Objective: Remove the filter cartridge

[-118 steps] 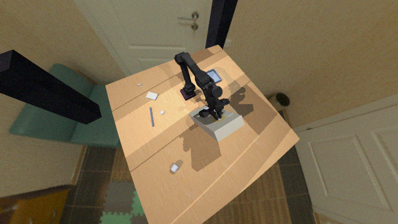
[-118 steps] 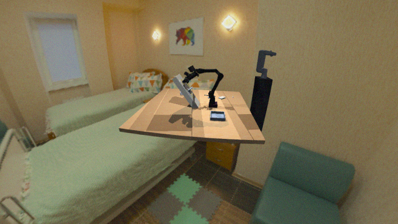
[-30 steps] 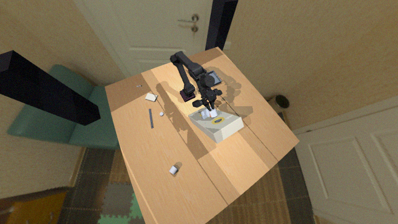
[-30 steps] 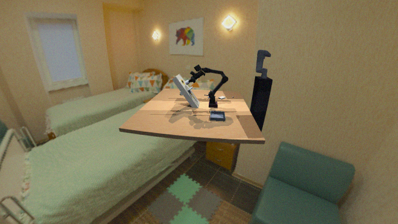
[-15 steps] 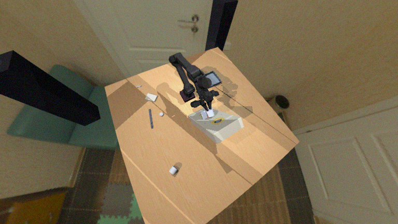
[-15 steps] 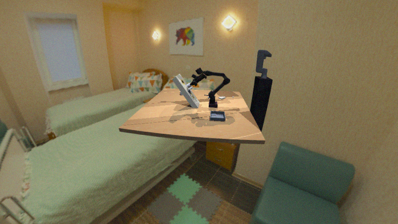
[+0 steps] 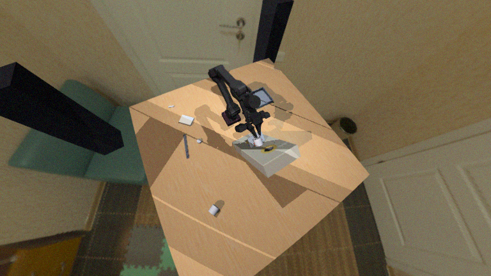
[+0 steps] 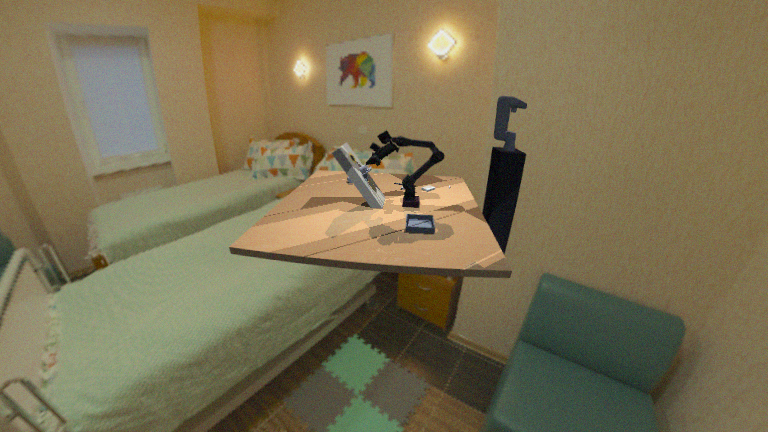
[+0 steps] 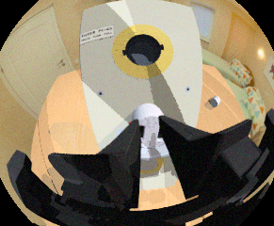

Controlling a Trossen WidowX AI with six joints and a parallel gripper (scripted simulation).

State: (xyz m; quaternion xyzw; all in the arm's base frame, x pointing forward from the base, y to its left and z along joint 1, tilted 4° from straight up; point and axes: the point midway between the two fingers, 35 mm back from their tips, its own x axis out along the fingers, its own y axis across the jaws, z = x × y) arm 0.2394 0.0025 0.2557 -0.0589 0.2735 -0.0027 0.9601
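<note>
The round filter cartridge lies 1 cm ahead of my gripper tip and 3 cm below it. The rest, counted from my gripper tip: white card: 43 cm behind, 29 cm to the right, 25 cm below; then dark blue tray: 33 cm behind, 29 cm to the left, 25 cm below.
</note>
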